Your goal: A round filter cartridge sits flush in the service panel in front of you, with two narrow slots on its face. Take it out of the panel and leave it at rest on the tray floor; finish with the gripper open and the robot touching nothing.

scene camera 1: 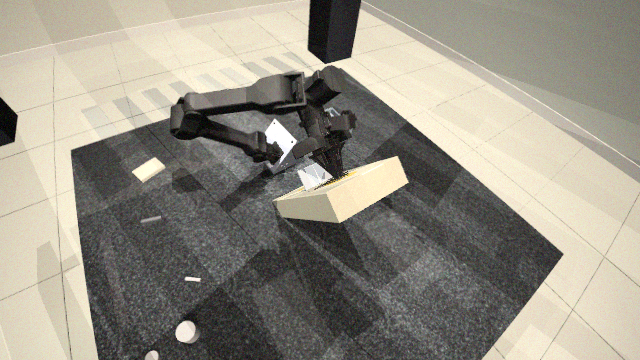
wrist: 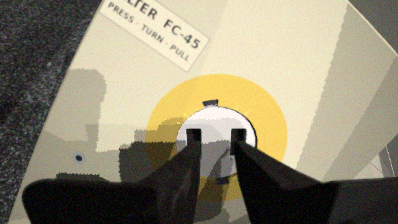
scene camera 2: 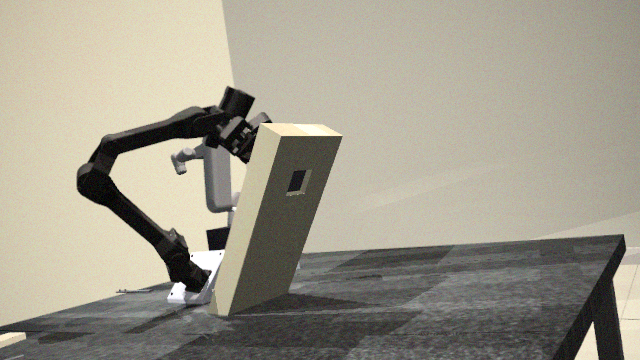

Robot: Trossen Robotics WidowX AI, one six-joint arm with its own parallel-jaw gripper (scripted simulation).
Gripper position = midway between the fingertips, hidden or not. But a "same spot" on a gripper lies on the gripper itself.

my gripper: scene camera 1; wrist; scene camera 2 277, 168
same spot on my gripper: [wrist: 175, 185] = [scene camera 1: 339, 153]
